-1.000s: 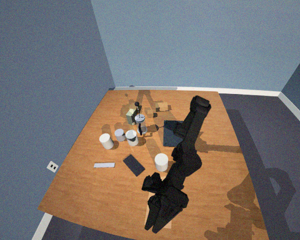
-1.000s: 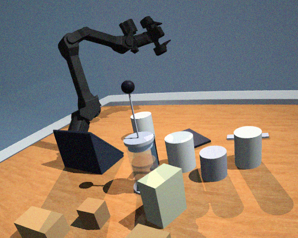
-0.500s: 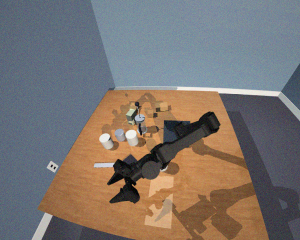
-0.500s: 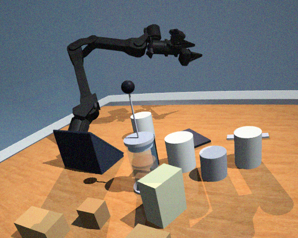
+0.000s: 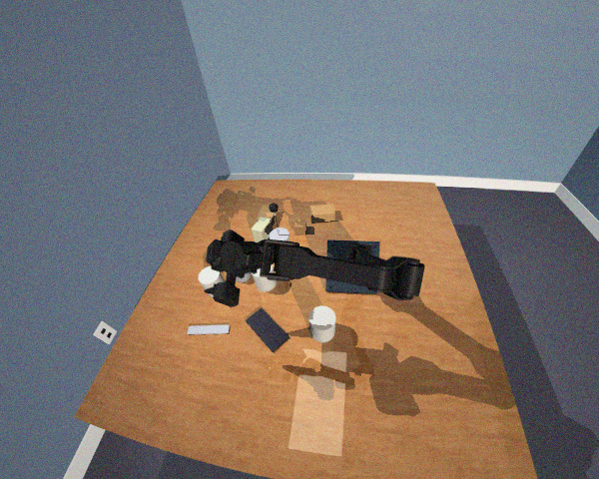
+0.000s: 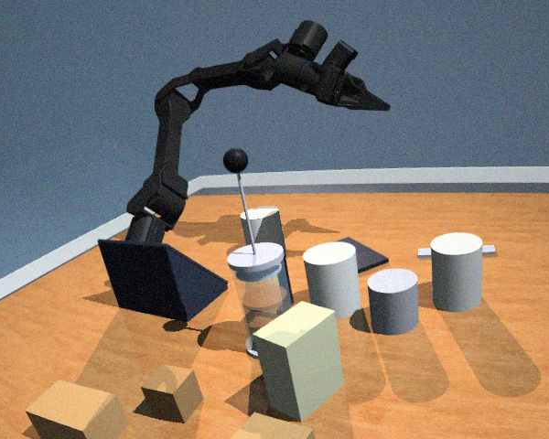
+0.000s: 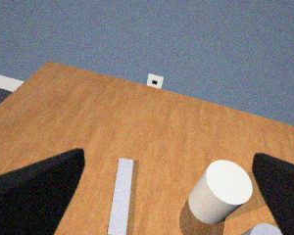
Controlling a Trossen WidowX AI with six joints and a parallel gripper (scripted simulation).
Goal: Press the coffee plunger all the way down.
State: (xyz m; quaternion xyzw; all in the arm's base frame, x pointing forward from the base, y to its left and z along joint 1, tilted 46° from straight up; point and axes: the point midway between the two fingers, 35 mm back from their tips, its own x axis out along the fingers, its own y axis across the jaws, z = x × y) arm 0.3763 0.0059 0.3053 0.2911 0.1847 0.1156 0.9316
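Right now my gripper tip is 27 cm to the left of the coffee press, 15 cm above it and 13 cm past it. The rest, counted from my gripper tip: pale yellow box (39 cm to the right, 23 cm below, 3 cm behind).
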